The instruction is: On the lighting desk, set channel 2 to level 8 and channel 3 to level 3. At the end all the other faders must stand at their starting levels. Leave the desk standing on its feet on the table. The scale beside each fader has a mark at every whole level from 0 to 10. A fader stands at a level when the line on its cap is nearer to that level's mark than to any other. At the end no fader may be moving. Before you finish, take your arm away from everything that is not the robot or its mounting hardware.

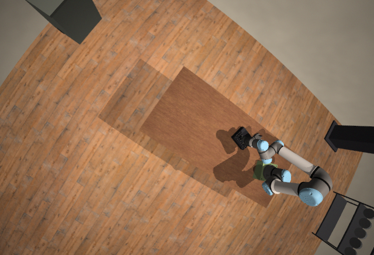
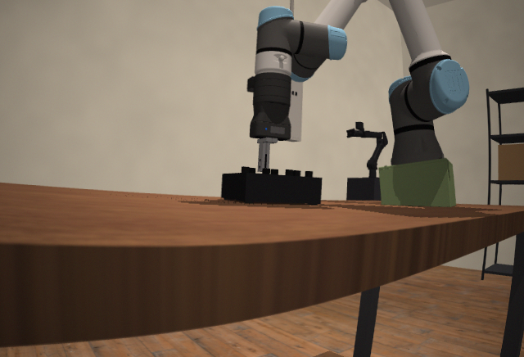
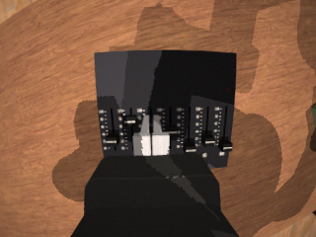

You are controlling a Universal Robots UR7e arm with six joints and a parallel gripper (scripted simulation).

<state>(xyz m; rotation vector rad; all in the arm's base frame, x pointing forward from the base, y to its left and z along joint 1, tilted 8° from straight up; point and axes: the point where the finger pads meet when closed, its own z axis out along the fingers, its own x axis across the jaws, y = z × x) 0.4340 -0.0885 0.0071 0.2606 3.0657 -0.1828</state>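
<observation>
Now: the fader cap 50 mm ahead of my hand, 10 mm to the left of it and 10 mm below it.
</observation>
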